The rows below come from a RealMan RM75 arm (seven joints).
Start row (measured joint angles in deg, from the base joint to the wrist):
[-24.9, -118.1, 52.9, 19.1, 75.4, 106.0, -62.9]
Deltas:
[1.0, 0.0, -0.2, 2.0, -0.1, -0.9, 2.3]
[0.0, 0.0, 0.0, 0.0, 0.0, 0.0, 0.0]
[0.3, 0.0, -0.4, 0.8, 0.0, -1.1, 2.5]
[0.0, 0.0, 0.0, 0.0, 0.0, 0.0, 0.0]
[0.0, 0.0, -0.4, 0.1, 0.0, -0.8, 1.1]
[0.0, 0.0, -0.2, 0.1, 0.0, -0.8, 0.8]
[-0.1, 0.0, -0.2, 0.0, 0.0, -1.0, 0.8]
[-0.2, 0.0, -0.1, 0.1, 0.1, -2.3, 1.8]
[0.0, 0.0, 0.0, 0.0, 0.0, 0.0, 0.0]
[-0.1, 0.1, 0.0, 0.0, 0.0, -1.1, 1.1]
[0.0, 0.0, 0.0, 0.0, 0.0, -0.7, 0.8]
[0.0, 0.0, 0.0, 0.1, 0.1, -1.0, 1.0]
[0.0, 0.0, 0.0, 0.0, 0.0, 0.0, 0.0]
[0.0, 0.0, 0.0, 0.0, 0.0, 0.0, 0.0]
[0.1, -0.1, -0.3, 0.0, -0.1, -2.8, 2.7]
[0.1, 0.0, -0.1, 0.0, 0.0, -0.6, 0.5]
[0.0, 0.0, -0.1, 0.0, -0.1, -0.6, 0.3]
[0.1, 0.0, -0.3, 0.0, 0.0, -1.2, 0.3]
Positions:
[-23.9, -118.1, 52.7, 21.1, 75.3, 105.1, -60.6]
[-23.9, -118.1, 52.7, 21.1, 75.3, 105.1, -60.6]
[-23.6, -118.1, 52.3, 21.9, 75.3, 104.0, -58.1]
[-23.6, -118.1, 52.3, 21.9, 75.3, 104.0, -58.1]
[-23.6, -118.1, 51.9, 22.0, 75.3, 103.2, -57.0]
[-23.6, -118.1, 51.7, 22.1, 75.3, 102.4, -56.2]
[-23.7, -118.1, 51.5, 22.1, 75.3, 101.4, -55.4]
[-23.9, -118.1, 51.4, 22.2, 75.4, 99.1, -53.6]
[-23.9, -118.1, 51.4, 22.2, 75.4, 99.1, -53.6]
[-24.0, -118.0, 51.4, 22.2, 75.4, 98.0, -52.5]
[-24.0, -118.0, 51.4, 22.2, 75.4, 97.3, -51.7]
[-24.0, -118.0, 51.4, 22.3, 75.5, 96.3, -50.7]
[-24.0, -118.0, 51.4, 22.3, 75.5, 96.3, -50.7]
[-24.0, -118.0, 51.4, 22.3, 75.5, 96.3, -50.7]
[-23.9, -118.1, 51.1, 22.3, 75.4, 93.5, -48.0]
[-23.8, -118.1, 51.0, 22.3, 75.4, 92.9, -47.5]
[-23.8, -118.1, 50.9, 22.3, 75.3, 92.3, -47.2]
[-23.7, -118.1, 50.6, 22.3, 75.3, 91.1, -46.9]

